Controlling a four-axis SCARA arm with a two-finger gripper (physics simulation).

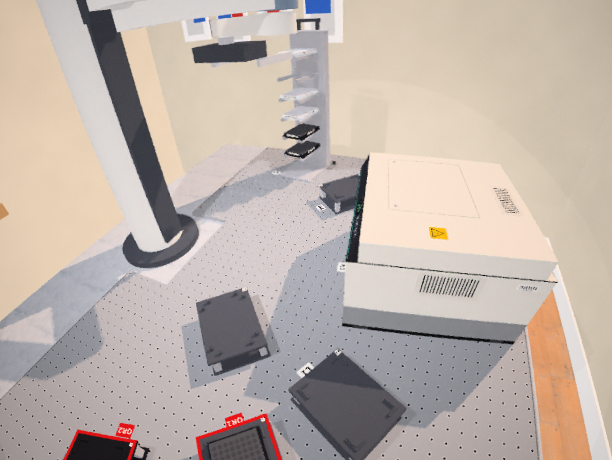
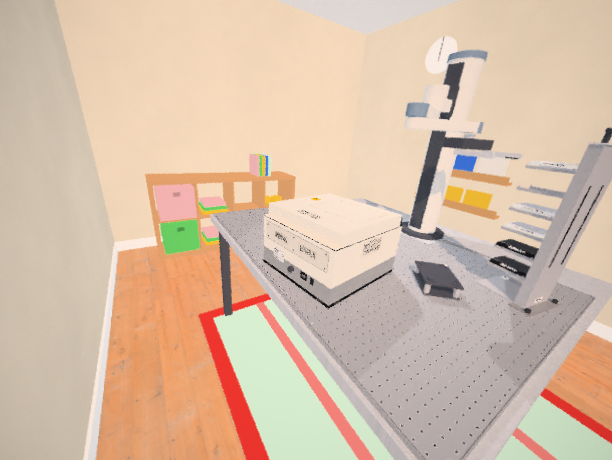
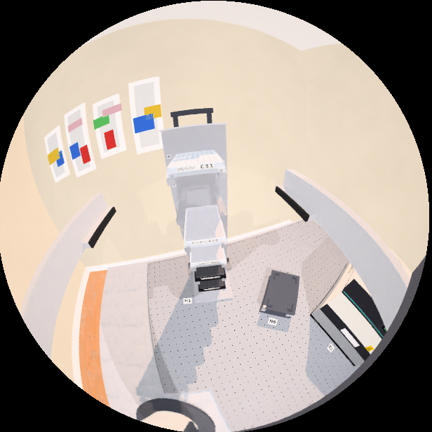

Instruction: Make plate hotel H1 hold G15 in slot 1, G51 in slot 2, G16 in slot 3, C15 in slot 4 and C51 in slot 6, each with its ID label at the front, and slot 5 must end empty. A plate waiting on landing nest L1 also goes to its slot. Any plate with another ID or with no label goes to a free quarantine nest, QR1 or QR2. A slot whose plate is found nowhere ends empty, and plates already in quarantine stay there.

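Seen in the pictures: gripper, fingertip midpoint: (image 1: 267, 54) (image 2: 508, 156); arm's base, origin of the base link: (image 1: 161, 240) (image 2: 420, 231).
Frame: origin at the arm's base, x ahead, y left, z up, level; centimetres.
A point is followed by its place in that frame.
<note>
Hotel H1 (image 1: 324, 110) {y 58.9, x 35.6, z 25.4 cm} (image 2: 575, 225) {y 62.9, x 30.2, z 30.7 cm} (image 3: 195, 137) holds a clear plate labelled C51 (image 1: 304, 52) {y 51.3, x 31.8, z 47.0 cm} (image 2: 552, 166) {y 52.9, x 32.3, z 46.5 cm} (image 3: 197, 162) in top slot 6. Slot 5 is empty. Clear plates sit in slot 4 (image 1: 299, 95) {y 48.7, x 30.3, z 33.3 cm} (image 3: 204, 225) and slot 3 (image 1: 300, 114) {y 49.9, x 29.7, z 26.2 cm} (image 3: 207, 256), black plates in slot 2 (image 1: 301, 131) {y 51.7, x 28.9, z 19.1 cm} (image 3: 210, 273) and slot 1 (image 1: 302, 149) {y 51.4, x 29.0, z 12.0 cm} (image 3: 211, 286); their labels are too small to read surely. My gripper (image 3: 191, 186) is wide open and empty, back in front of the hotel near its top. Nest L1 (image 1: 347, 405) {y -29.1, x 69.6, z 6.3 cm} bears no plate. QR1 (image 1: 272, 437) {y -38.3, x 60.2, z 6.3 cm} and QR2 (image 1: 102, 434) {y -50.7, x 33.4, z 6.3 cm} are cut off by the frame.
A large cream instrument (image 1: 450, 200) {y 7.9, x 79.8, z 25.7 cm} (image 2: 330, 235) {y 26.5, x 93.3, z 23.8 cm} stands on the table. Dark nest N6 (image 1: 340, 192) {y 34.4, x 49.0, z 6.3 cm} (image 2: 437, 277) {y 40.6, x 53.3, z 6.3 cm} (image 3: 281, 292) stands between it and the hotel. Another dark nest (image 1: 232, 330) {y -22.7, x 43.6, z 6.3 cm} stands near L1. The arm's column (image 1: 135, 150) {y -2.5, x 7.7, z 33.3 cm} (image 2: 427, 185) {y 1.6, x 7.7, z 28.9 cm} rises from the table.
</note>
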